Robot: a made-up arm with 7 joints.
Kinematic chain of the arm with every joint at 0, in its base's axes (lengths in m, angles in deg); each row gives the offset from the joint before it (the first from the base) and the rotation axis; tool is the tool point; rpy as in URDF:
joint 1: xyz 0 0 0.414 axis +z
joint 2: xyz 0 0 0 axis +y
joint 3: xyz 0 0 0.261 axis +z
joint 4: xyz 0.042 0 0 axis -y
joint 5: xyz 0.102 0 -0.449 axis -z
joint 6: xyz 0 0 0 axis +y
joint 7: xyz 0.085 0 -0.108 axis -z
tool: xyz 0 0 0 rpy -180 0 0
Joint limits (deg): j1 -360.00..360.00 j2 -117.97..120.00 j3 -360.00..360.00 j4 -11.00..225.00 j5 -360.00..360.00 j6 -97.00..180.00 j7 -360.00..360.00
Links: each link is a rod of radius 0.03 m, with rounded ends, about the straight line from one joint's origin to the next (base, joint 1, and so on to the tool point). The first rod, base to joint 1, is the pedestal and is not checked.
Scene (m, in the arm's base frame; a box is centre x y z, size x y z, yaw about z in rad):
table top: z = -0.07
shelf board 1: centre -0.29 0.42 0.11 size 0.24 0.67 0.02 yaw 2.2
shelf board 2: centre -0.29 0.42 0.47 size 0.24 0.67 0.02 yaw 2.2
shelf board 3: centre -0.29 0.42 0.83 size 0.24 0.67 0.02 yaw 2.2
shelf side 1: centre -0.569 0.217 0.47 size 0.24 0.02 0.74 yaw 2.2
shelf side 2: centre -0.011 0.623 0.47 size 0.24 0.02 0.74 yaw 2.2
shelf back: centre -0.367 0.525 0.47 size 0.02 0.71 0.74 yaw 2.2
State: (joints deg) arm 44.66 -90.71 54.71 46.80 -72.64 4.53 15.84
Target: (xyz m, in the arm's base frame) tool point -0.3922 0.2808 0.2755
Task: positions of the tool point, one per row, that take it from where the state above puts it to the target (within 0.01 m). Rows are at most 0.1 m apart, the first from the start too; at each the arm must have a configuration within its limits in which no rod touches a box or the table.
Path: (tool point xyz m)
1: -0.3282 0.3049 0.6380
2: -0.3349 0.2517 0.6026
3: -0.3386 0.2022 0.5633
4: -0.3401 0.1545 0.5234
5: -0.3393 0.1076 0.4848
6: -0.3411 0.1328 0.4354
7: -0.3326 0.1484 0.3846
8: -0.3172 0.1525 0.3377
9: -0.2993 0.1458 0.3000
10: -0.2835 0.1314 0.2755
11: -0.3474 0.2020 0.2785
12: -0.3922 0.2808 0.2755

